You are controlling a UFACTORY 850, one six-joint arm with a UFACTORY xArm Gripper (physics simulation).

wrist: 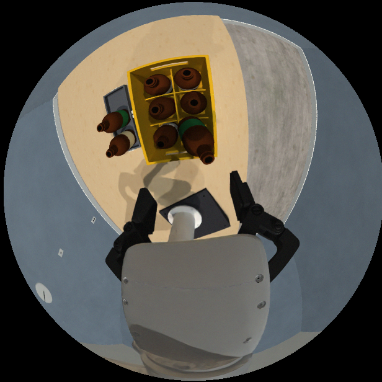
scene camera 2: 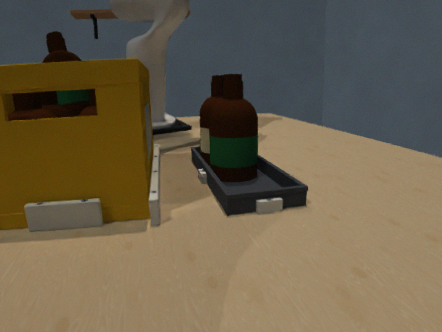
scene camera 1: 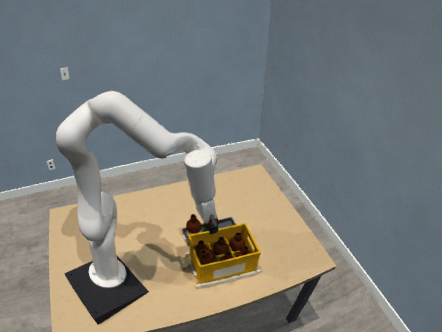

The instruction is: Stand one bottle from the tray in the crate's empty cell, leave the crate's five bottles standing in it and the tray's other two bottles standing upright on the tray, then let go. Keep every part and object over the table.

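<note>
The yellow crate [scene camera 1: 199, 272] [scene camera 2: 120, 165] [wrist: 143, 122] holds six bottles, one per cell. Its green-labelled bottle [scene camera 2: 61, 55] [wrist: 196, 137], in the corner cell nearest the robot base, leans and stands higher than its neighbours; its neck tilts left in scene camera 2. How deep its base sits is hidden. On the dark tray [scene camera 1: 228, 221] [scene camera 2: 280, 176] [wrist: 115, 95] a green-labelled bottle [scene camera 2: 233, 120] [wrist: 116, 121] and a cream-labelled bottle [scene camera 1: 193, 225] [scene camera 2: 205, 127] [wrist: 121, 144] stand upright. My gripper [scene camera 1: 213, 227] [wrist: 188, 188] is open and empty, above the crate and apart from the bottles.
White brackets [scene camera 1: 227, 279] [scene camera 2: 155, 187] line the crate's base, and small white clips [scene camera 2: 269, 205] sit at the tray. The robot's black base plate [scene camera 1: 106, 295] [wrist: 212, 212] is on the same table. The table edge [wrist: 247, 120] runs beside the crate's outer side.
</note>
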